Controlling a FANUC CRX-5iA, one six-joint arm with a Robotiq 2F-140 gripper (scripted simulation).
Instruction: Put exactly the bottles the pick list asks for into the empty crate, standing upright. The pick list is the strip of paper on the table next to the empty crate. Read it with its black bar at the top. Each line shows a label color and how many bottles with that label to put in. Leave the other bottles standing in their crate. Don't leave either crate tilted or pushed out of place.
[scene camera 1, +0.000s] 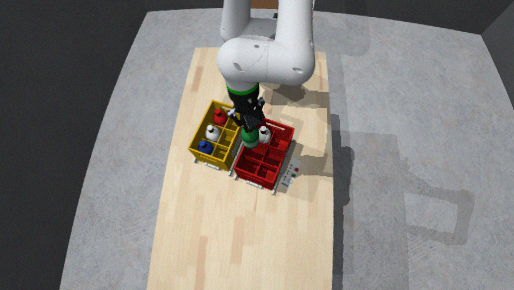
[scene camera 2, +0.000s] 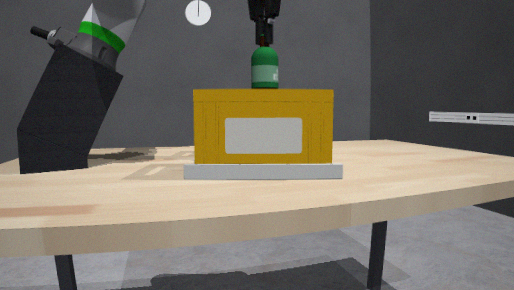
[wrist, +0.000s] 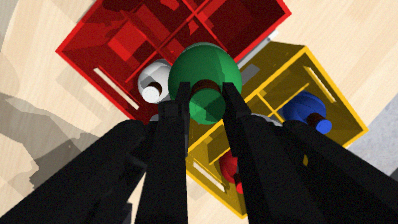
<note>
I see my gripper (wrist: 205, 98), a red crate (wrist: 110, 43), a yellow crate (wrist: 294, 61), a green bottle (scene camera 2: 264, 62), a white bottle (wrist: 155, 76) and a blue bottle (wrist: 305, 107).
The green bottle also shows in the wrist view (wrist: 206, 66). Scene camera 2 does not show the red crate, which is hidden by the yellow crate.
</note>
